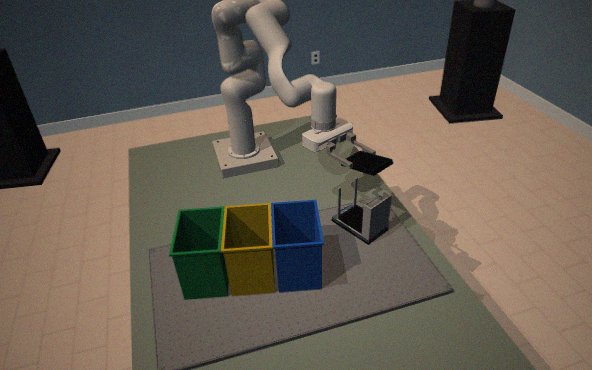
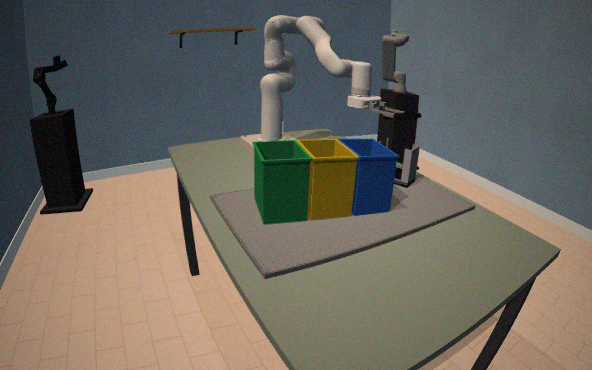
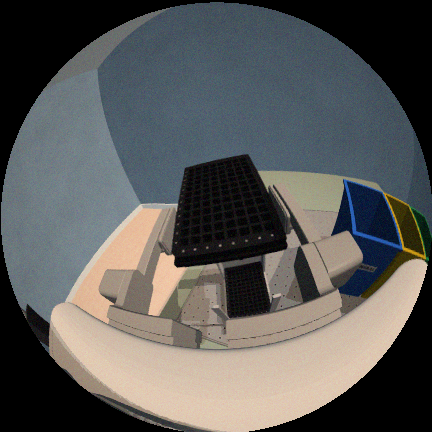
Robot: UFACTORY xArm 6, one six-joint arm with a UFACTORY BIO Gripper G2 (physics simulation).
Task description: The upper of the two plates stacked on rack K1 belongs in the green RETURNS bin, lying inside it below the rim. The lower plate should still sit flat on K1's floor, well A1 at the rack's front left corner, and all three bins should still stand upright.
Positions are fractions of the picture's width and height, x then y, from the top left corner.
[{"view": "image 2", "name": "blue general bin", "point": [0.63, 0.46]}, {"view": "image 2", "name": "green returns bin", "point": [0.48, 0.46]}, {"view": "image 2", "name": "yellow bin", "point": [0.56, 0.47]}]
